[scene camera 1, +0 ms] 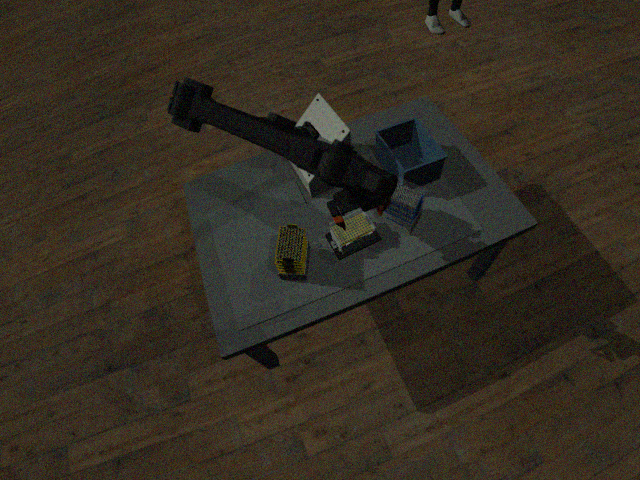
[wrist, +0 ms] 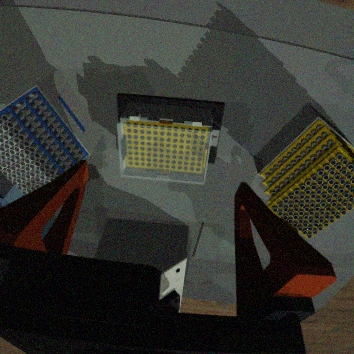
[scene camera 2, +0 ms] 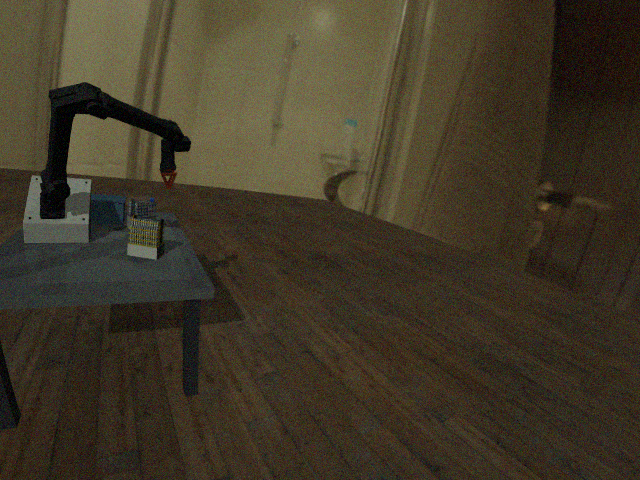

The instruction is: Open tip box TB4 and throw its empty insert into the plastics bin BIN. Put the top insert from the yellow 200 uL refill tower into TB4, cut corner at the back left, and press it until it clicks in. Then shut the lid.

The gripper (scene camera 1: pixel 361 221) is open and holds nothing. Also in view: a blue-and-white tip rack (wrist: pixel 53 130). Further things: a tip box TB4 (scene camera 1: pixel 360 232).
The gripper shows as well in the wrist view (wrist: pixel 163 177). The tip box TB4 shows as well in the wrist view (wrist: pixel 164 138).
